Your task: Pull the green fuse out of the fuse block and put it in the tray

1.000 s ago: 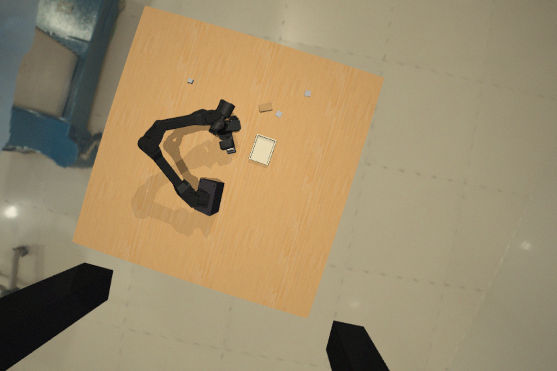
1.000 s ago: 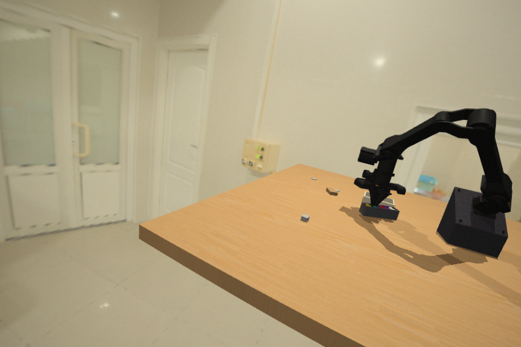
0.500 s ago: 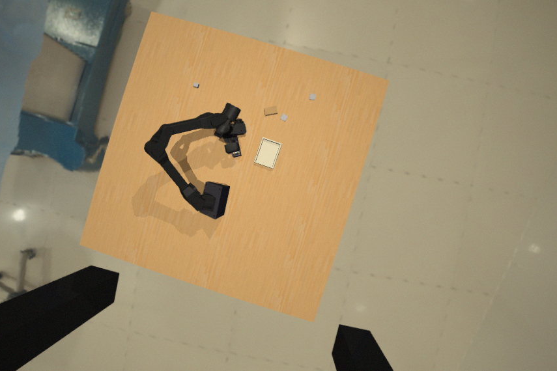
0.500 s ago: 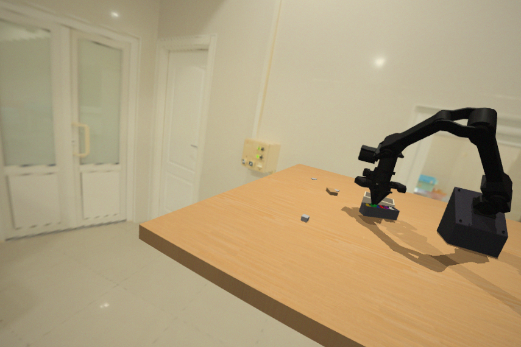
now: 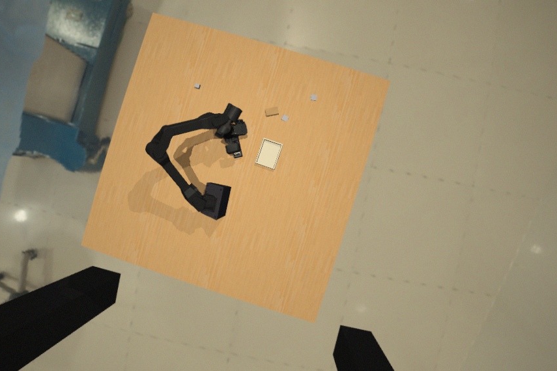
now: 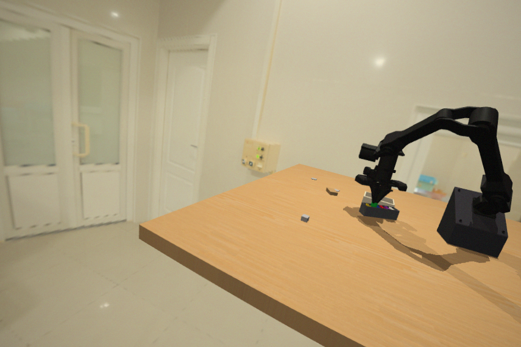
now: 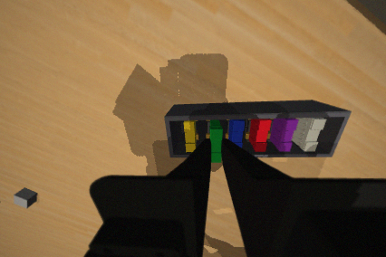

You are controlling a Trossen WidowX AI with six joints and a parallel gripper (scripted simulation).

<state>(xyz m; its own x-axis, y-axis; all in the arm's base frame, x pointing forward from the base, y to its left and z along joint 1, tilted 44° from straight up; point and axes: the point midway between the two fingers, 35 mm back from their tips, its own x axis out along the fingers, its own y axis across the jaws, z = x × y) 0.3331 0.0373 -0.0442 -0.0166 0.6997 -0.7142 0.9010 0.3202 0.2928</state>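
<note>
Now: gripper tip 4 cm past the tray, 19 cm to the left of it and 5 cm above it. Also, from my gripper tip: green fuse: 1 cm below.
</note>
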